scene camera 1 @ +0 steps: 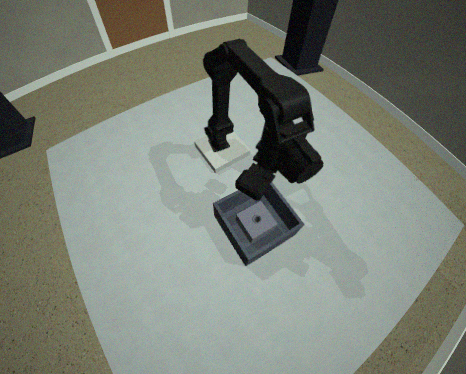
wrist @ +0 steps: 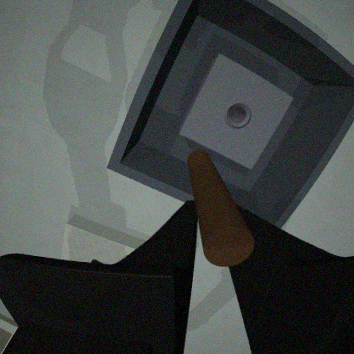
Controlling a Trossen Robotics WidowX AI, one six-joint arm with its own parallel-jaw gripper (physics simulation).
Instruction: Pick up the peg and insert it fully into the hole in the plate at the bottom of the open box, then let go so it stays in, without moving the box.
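Places are measured from the arm's base along level axes (x left, y back, z up), in centimetres.
Where they show: gripper, between the fingertips: (scene camera 1: pixel 262 180) (wrist: pixel 206 209); arm's base, origin of its link: (scene camera 1: pixel 219 143).
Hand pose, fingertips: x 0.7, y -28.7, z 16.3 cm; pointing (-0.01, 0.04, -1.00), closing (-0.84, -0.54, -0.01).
Observation:
Each offset is from my fingertips to the top centre of the thing. "*": to the spot under its first point. Level surfaces: height alone.
A brown round peg {dx +0.7, dy -1.0, dz +4.2 cm} (wrist: pixel 220 215) is held between the black fingers of my gripper (scene camera 1: pixel 256 188) (wrist: pixel 206 209), its far end pointing out toward the box. The peg does not show in the scene view. My gripper is over the back edge of the open dark grey box {dx -2.1, dy -4.9, dz -9.4 cm} (scene camera 1: pixel 229 236) (wrist: pixel 295 155). On the box's bottom lies a light grey square plate {dx -2.1, dy -4.9, dz -13.1 cm} (scene camera 1: pixel 267 220) (wrist: pixel 210 115) with a round hole {* dx -1.4, dy -4.5, dz -15.3 cm} (scene camera 1: pixel 257 219) (wrist: pixel 238 114) in its middle. In the wrist view the peg's far end shows below and left of the hole, apart from it.
The arm's white base plate (scene camera 1: pixel 218 164) (wrist: pixel 92 247) is behind the box on the pale mat {dz -19.2 cm} (scene camera 1: pixel 165 290). A dark pillar (scene camera 1: pixel 307 30) stands at the back right, and part of another dark object (scene camera 1: pixel 12 130) shows at the left edge.

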